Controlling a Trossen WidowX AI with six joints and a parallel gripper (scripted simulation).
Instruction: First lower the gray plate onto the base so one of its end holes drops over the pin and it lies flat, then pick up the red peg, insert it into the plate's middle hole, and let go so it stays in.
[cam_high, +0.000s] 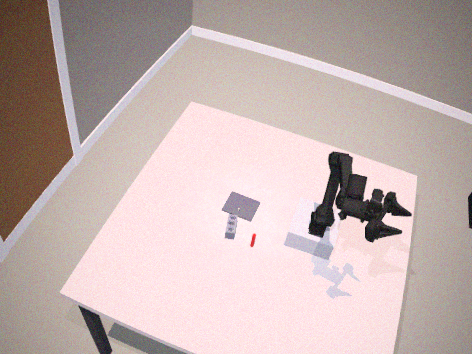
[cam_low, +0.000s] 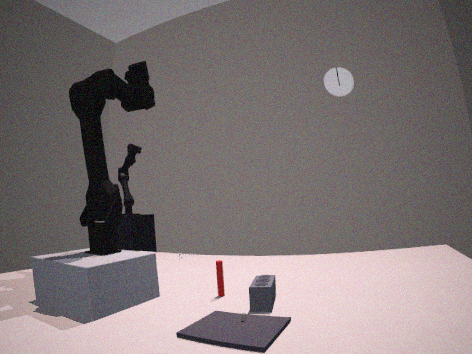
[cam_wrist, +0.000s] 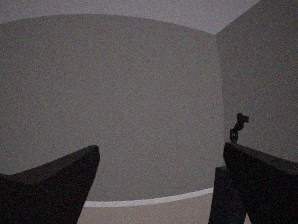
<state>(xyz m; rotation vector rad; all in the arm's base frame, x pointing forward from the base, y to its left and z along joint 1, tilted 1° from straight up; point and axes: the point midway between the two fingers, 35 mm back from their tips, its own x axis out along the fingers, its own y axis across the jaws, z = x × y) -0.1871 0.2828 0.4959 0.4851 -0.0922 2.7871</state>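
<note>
My gripper tip is now 570 mm short of the gray plate, 220 mm to the left of it and 570 mm above it. Round my gripper tip: dark flat base 570 mm ahead, 350 mm to the right, 600 mm below; then red peg 460 mm ahead, 180 mm to the right, 570 mm below.
</note>
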